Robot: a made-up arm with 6 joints.
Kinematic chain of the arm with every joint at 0, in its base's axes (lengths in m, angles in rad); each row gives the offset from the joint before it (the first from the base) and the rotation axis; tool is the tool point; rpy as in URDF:
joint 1: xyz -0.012 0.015 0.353 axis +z
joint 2: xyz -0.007 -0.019 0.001 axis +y
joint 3: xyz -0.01 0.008 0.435 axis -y
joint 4: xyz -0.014 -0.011 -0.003 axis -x
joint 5: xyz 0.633 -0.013 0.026 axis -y
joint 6: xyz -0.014 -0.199 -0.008 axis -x
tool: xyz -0.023 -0.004 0.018 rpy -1.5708 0 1.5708
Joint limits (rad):
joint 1: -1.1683..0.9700
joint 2: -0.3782..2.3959
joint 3: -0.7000..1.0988
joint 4: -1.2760..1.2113
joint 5: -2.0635..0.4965
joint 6: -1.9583..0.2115
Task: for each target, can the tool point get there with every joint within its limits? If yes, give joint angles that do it. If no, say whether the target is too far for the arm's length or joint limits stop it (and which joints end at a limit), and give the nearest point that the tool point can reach.
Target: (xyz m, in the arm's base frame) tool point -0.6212 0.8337 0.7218
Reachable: no: joint limits stop it (at a limit: joint 1, joint 2, joint 3, joint 4, joint 5) | nearest point -0.2805 0.2858 0.2135 | short by 0.821 m
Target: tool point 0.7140 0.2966 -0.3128
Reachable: yes | joints 0.6586 2.0384 0.9117 0.3512 -0.6525 -1.0487
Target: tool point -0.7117 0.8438 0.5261
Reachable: no: joint limits stop it (at a limit: joint 1, joint 2, joint 3, joint 4, joint 5) | nearest point -0.2797 0.2877 0.2115 | short by 0.771 m
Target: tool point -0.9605 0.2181 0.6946
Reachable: no: joint limits stop it (at a limit: joint 2, joint 3, joint 4, joint 5) | nearest point -0.3839 0.0946 0.2150 | short by 0.760 m
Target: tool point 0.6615 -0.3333 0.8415
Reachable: yes | joints -0.1851 0.3295 0.6646 -0.7942 -0.7209 -0.8087
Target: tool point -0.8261 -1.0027 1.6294
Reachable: no: too far | nearest point -0.0734 -0.5011 1.2890 | short by 0.966 m
